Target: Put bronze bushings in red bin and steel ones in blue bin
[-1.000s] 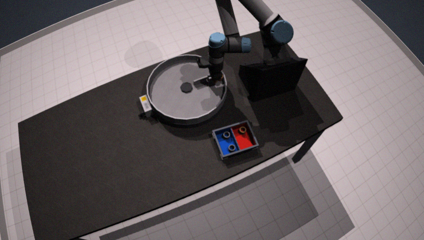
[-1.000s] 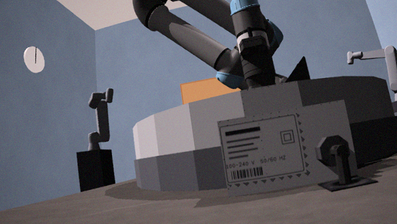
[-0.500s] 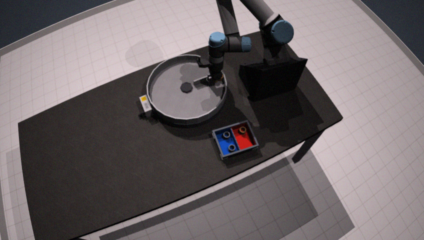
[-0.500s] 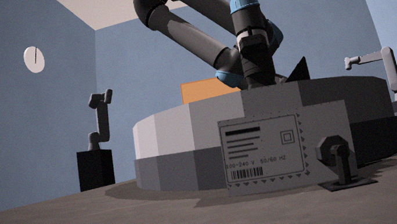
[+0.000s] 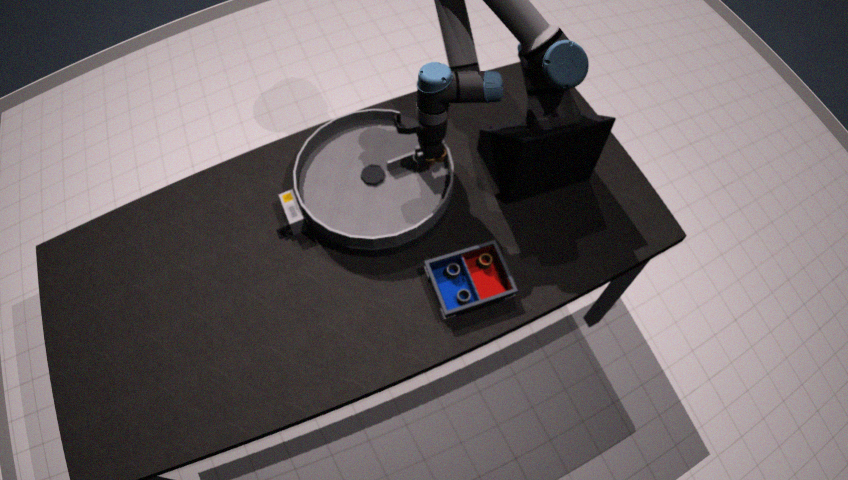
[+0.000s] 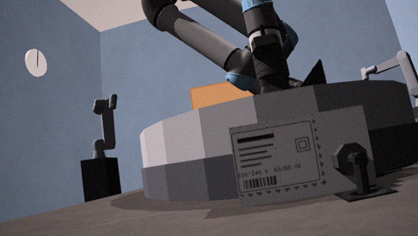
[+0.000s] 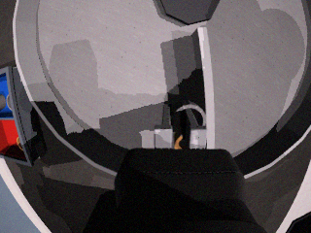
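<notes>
My hand is 33 cm to the right of the red bin, 6 cm above it and 5 cm short of it. The rest, counted from my hand: grey turntable 12 cm ahead, 4 cm to the right, 3 cm below.
</notes>
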